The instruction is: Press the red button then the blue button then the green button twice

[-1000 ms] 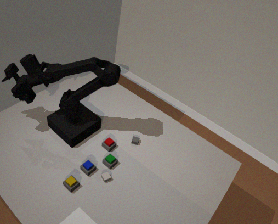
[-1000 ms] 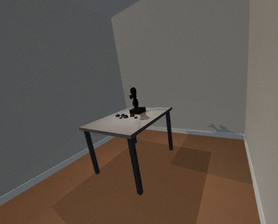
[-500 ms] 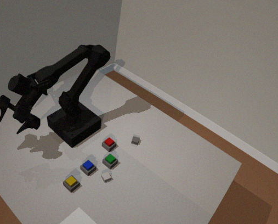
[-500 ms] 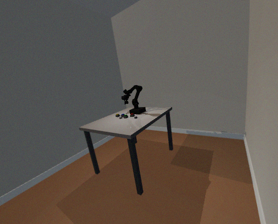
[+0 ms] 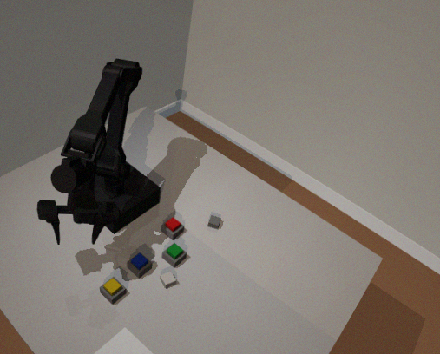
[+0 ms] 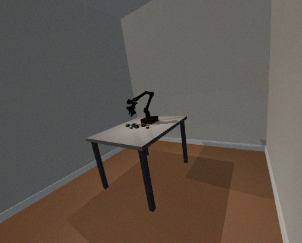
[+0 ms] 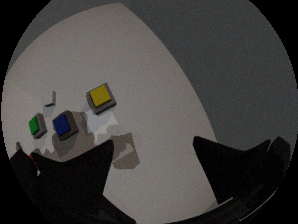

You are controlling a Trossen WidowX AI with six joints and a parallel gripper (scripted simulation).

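Now: gripper tip 10 mm short of the red button, 290 mm to the right of it and 100 mm above it. From my gripper tip the other things lie so: white block (140 mm ahead, 180 mm to the left, 120 mm below); then yellow button (90 mm ahead, 40 mm to the left, 100 mm below); then blue button (60 mm ahead, 140 mm to the left, 100 mm below).
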